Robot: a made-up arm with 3 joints. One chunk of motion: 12 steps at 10 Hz.
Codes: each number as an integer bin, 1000 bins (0 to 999) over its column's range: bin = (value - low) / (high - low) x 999, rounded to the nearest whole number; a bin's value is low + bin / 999 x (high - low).
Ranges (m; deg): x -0.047..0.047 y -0.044..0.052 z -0.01..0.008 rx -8.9..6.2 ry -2..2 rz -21.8..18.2
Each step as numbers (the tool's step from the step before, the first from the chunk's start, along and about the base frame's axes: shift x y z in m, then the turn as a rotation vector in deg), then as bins.
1 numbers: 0.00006 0.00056 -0.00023 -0.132 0.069 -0.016
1 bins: 500 464 542 580 517 544
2 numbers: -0.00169 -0.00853 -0.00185 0.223 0.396 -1.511
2 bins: 482 369 452 604 598 507
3 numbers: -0.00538 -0.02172 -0.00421 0.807 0.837 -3.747
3 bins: 442 232 321 642 709 451
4 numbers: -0.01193 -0.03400 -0.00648 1.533 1.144 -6.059
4 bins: 373 104 195 690 785 393
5 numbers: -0.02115 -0.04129 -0.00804 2.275 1.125 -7.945
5 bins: 275 28 109 739 780 346
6 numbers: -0.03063 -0.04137 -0.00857 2.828 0.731 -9.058
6 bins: 174 27 79 776 682 318
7 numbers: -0.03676 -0.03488 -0.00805 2.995 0.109 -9.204
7 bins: 109 95 108 787 527 315
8 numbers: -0.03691 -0.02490 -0.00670 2.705 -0.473 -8.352
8 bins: 107 199 183 768 381 336
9 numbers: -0.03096 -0.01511 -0.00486 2.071 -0.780 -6.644
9 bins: 170 301 285 726 305 379
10 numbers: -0.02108 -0.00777 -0.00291 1.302 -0.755 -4.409
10 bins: 275 377 393 675 311 434
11 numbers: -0.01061 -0.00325 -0.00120 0.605 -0.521 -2.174
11 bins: 387 424 488 629 369 490
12 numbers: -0.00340 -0.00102 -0.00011 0.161 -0.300 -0.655
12 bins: 463 447 549 599 425 528
